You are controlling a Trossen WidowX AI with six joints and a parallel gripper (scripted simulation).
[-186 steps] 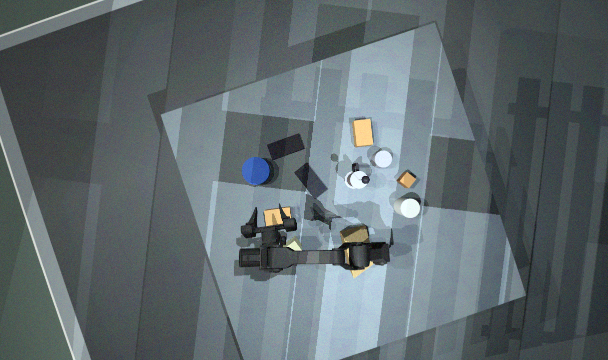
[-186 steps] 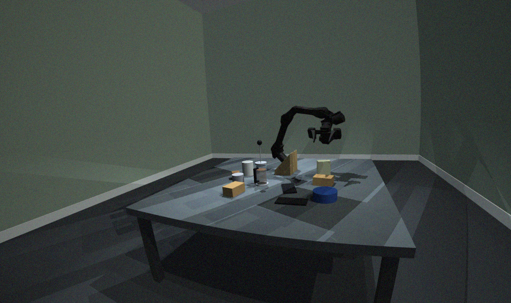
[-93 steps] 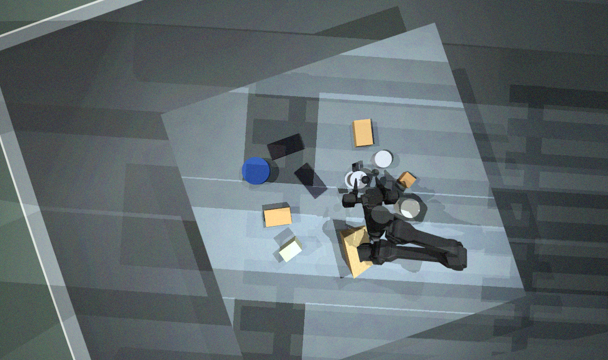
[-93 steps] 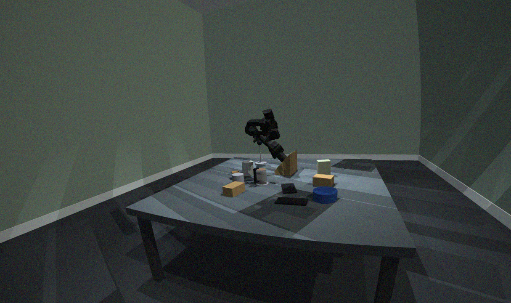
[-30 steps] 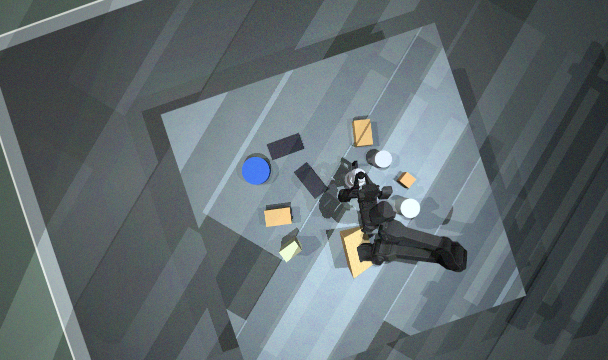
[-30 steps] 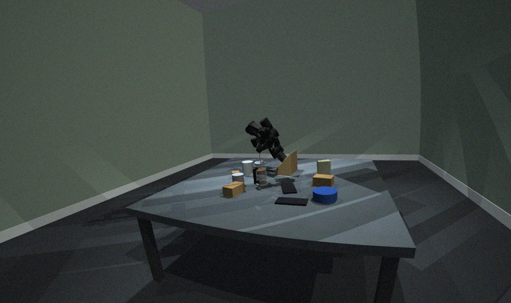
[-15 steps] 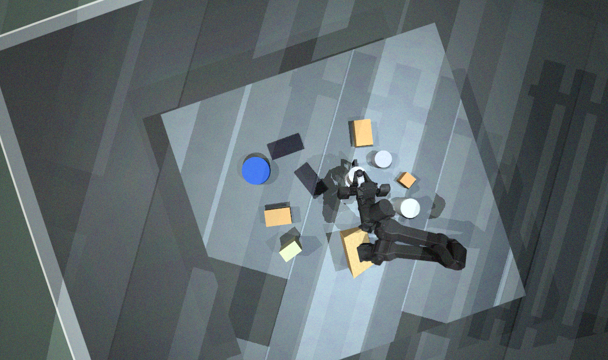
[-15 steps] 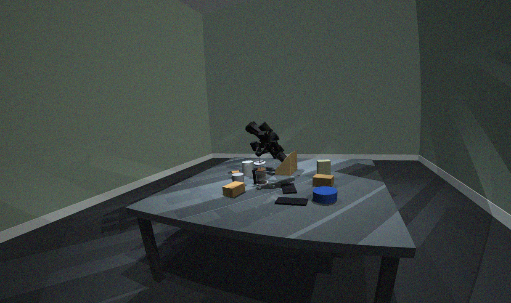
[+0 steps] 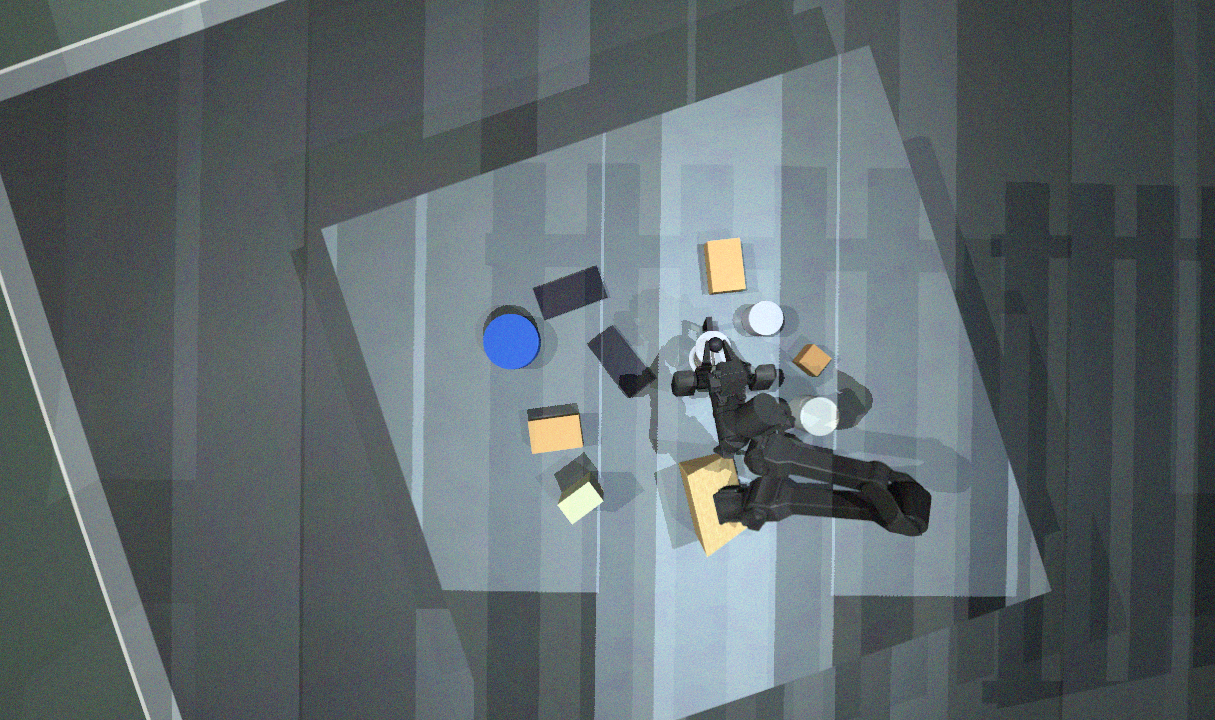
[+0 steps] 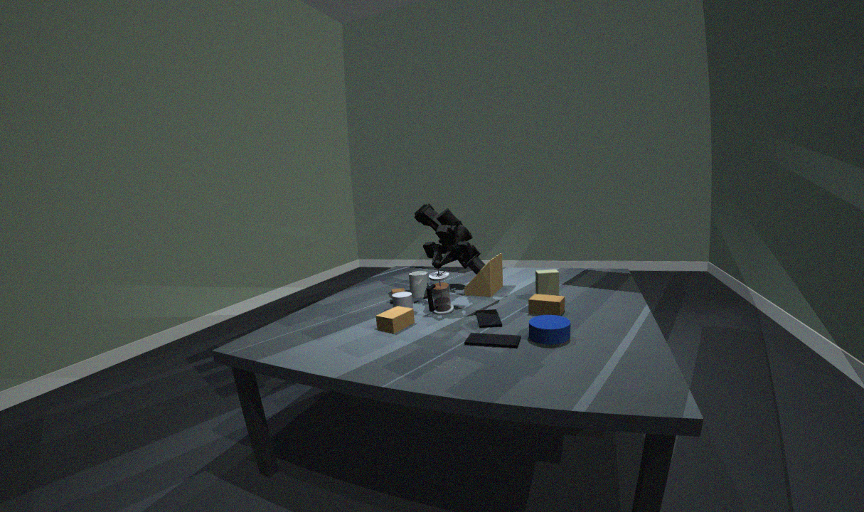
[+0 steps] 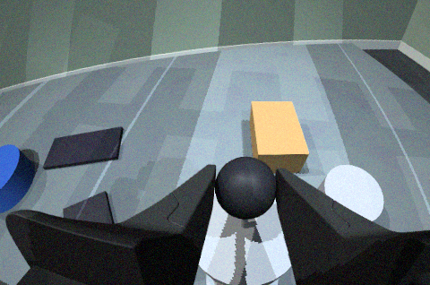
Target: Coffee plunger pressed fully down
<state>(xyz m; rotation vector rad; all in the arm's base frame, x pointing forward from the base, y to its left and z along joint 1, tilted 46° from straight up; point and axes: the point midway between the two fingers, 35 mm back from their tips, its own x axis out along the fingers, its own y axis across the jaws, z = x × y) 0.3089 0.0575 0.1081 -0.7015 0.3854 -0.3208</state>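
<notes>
Right now my gripper tip is 9 cm above the coffee press and 1 cm past it. From my gripper tip the other things lie so: pale block (33 cm to the left, 26 cm behind, 12 cm below); then orange cube (23 cm to the right, 15 cm below, 9 cm behind).
</notes>
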